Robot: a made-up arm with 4 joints.
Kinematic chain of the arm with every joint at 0, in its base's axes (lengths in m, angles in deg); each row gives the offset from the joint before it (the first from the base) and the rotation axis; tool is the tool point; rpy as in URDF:
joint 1: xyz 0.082 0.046 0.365 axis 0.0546 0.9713 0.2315
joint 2: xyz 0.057 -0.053 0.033 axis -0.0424 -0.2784 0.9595
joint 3: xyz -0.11 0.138 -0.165 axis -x
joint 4: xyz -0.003 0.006 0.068 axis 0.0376 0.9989 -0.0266
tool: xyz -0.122 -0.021 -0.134 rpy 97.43 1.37 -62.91
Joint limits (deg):
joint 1: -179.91..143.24
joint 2: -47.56..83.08
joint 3: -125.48..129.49
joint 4: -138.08..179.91
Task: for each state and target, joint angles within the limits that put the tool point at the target. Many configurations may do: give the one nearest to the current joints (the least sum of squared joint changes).
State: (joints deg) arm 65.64 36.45 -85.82 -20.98
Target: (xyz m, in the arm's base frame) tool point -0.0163 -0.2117 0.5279
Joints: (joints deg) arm 117.03 65.93 -103.92 5.10
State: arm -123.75 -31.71 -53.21 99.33
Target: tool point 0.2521 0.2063 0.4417
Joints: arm -162.48 -47.56 -66.12 55.60
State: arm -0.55 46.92 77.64 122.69
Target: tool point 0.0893 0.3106 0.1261
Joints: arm -38.34 25.06 95.70 140.62
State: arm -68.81 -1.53 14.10 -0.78
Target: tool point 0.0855 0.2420 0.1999
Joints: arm -41.68 -33.59 34.84 13.70
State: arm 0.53 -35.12 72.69 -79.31
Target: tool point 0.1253 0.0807 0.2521
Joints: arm -23.03 -47.56 75.01 -54.70
